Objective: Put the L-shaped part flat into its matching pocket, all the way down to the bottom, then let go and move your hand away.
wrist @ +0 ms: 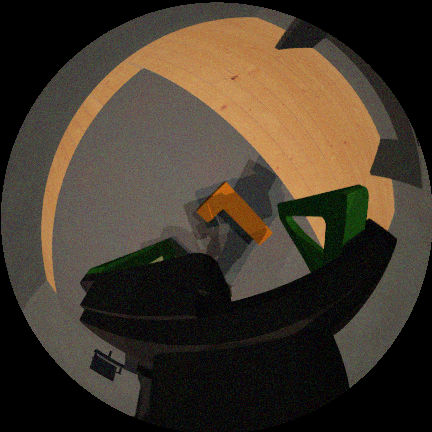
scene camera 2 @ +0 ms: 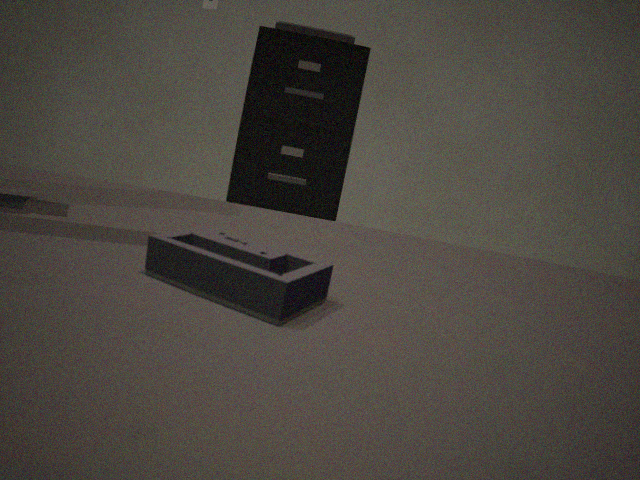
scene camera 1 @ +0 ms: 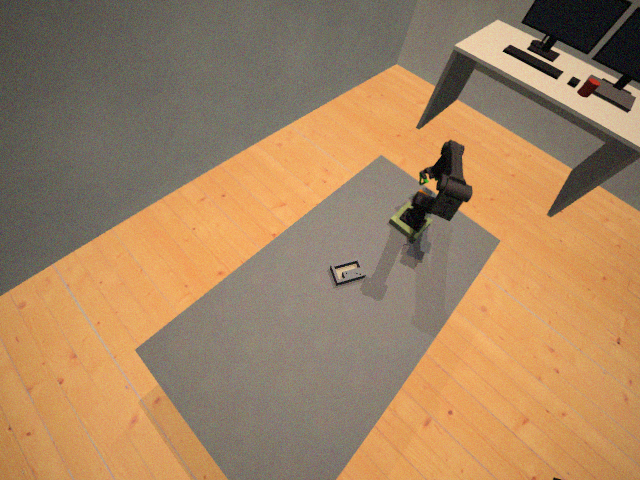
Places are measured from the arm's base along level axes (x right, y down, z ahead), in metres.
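Pixels of known places: gripper, fingertip midpoint: (wrist: 223,228) (scene camera 1: 427,182); arm's base, origin of the base link: (scene camera 1: 412,220).
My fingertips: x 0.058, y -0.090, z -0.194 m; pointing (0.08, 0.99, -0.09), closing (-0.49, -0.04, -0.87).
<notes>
Ahead of a thing's pixels: the offset from my fingertips to its top centre. Level surfaces: height alone.
The orange L-shaped part @[dx -0.039, dy +0.097, dz +0.001 m] (wrist: 241,215) appears to lie on the grey mat, between and beyond the fingertips in the wrist view. A small orange patch of it (scene camera 1: 422,192) shows behind the robot's base in scene camera 1. My gripper (wrist: 223,228) (scene camera 1: 429,179) is open, with its green fingers wide apart above the part and nothing between them. The dark-walled pocket tray @[dx +0.028, dy +0.090, dz +0.641 m] (scene camera 1: 333,275) (scene camera 2: 217,273) stands on the mat, with its L-shaped recess unfilled. The part and gripper do not show in scene camera 2.
The arm's yellow-green base plate (scene camera 1: 401,224) is close beside the part. The tray stands in front of the base on the grey mat @[dy +0.127 m] (scene camera 1: 289,320). A white desk (scene camera 1: 485,43) with monitors and a red mug (scene camera 1: 588,87) is behind. A dark cabinet (scene camera 2: 297,121) shows in scene camera 2.
</notes>
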